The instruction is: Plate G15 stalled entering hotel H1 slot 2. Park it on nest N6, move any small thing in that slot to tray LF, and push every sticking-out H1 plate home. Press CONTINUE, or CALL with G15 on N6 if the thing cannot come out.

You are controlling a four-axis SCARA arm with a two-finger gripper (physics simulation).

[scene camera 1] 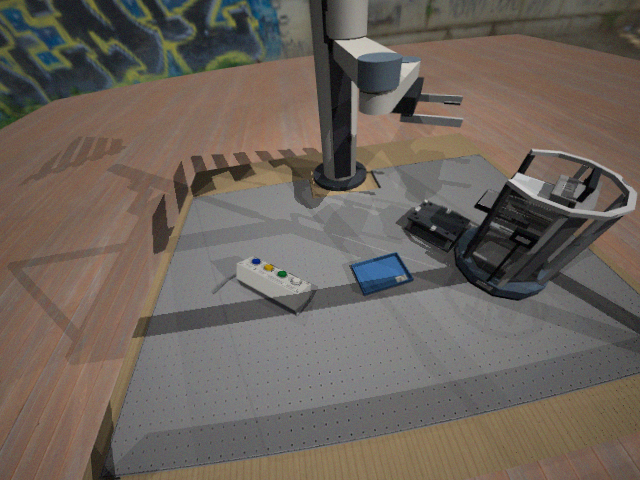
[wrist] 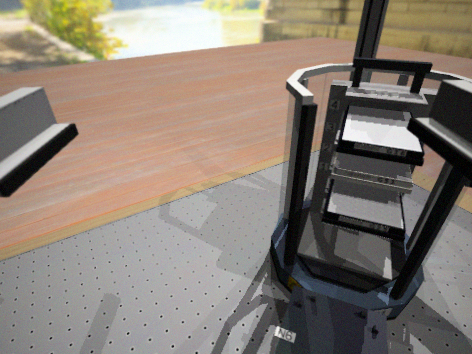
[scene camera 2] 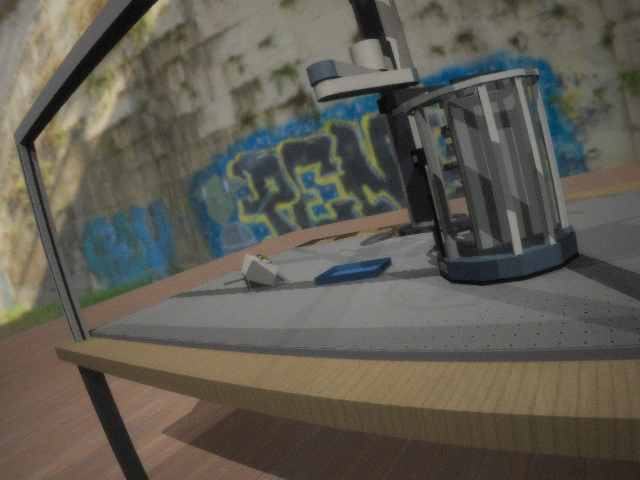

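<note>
My gripper is open and empty, raised above and away from hotel H1. In the wrist view, an upper plate with a white top and black front sticks out. Below it is a clear plate, and lower a black-framed plate sticks out. Their labels are too blurred to tell which is G15; no small thing can be made out in the slots. Nest N6 is dark, before the hotel, its visible part bare. The blue tray lies flat. The white button box stands left of it.
A guard with a pale top rim, upright posts, clear panels and a blue base surrounds the hotel, open toward the nest. The dark nest block stands beside it. The arm's column rises behind the tray.
</note>
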